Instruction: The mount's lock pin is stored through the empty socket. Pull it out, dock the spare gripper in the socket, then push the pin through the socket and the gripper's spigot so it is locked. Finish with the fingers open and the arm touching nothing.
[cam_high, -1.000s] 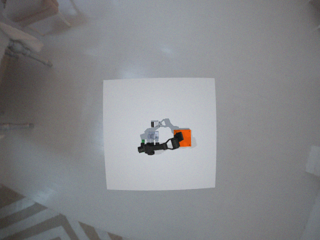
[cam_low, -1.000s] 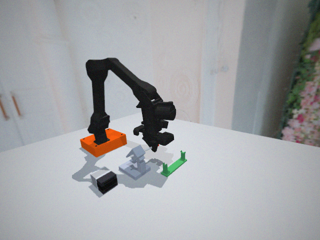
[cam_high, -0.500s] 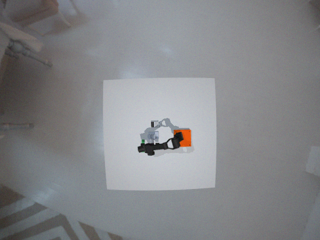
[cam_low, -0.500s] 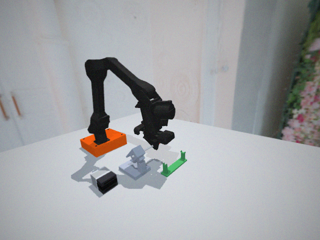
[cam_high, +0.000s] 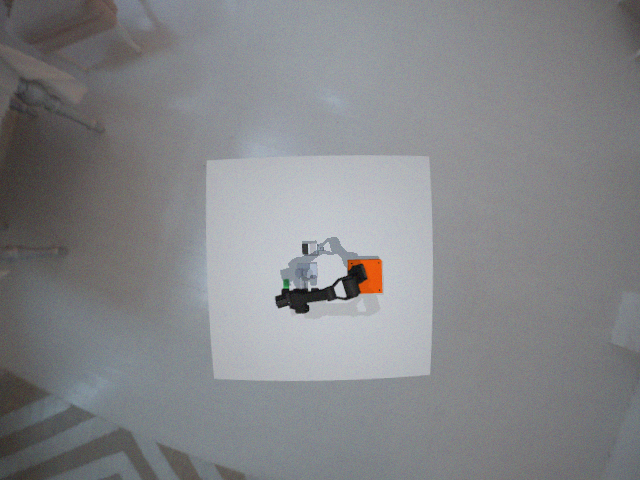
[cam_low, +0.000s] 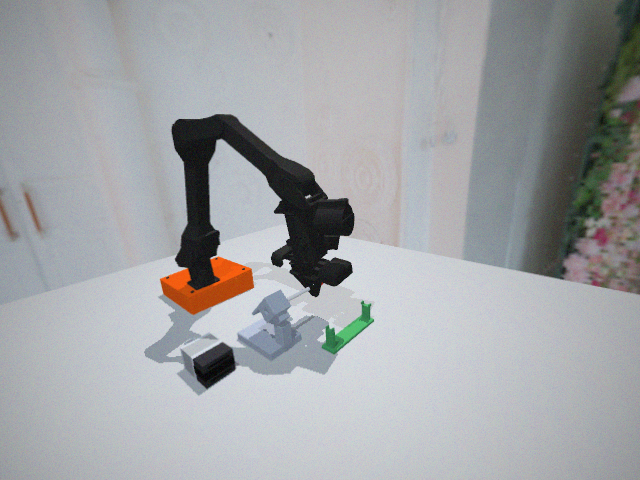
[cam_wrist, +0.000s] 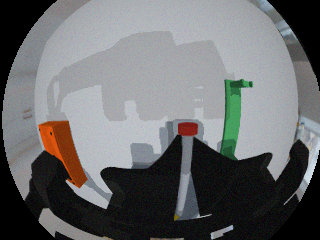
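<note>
The green cradle lies 9 cm ahead of my gripper tip, 4 cm below it and 1 cm to the left of it. Also, from my gripper tip: grey mount 11 cm to the right; then spare gripper 24 cm to the right, 4 cm below, 4 cm behind.
</note>
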